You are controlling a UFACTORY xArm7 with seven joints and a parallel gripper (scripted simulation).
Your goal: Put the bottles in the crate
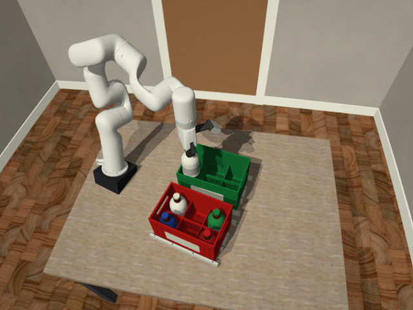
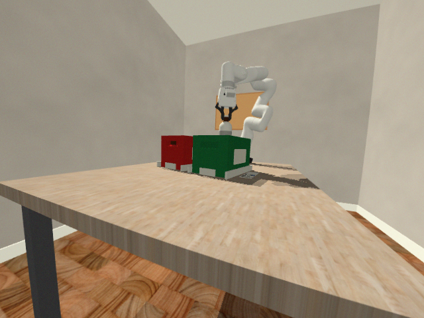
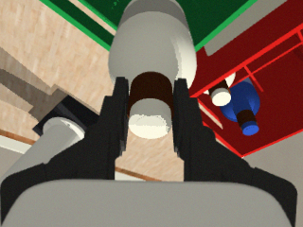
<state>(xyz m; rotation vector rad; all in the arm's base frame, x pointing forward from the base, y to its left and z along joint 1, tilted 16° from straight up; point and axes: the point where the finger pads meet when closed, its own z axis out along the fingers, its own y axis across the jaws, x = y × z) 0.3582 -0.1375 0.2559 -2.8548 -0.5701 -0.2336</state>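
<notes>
Right now my hand is 21 cm above the green crate, 10 cm short of it and 1 cm to the right of it. The rest, counted from my hand: white-labelled bottle: 21 cm below, 13 cm to the right, 5 cm behind; then red crate: 21 cm to the right, 21 cm below, 2 cm ahead; then green-labelled bottle: 21 cm below, 20 cm to the right, 11 cm ahead.
</notes>
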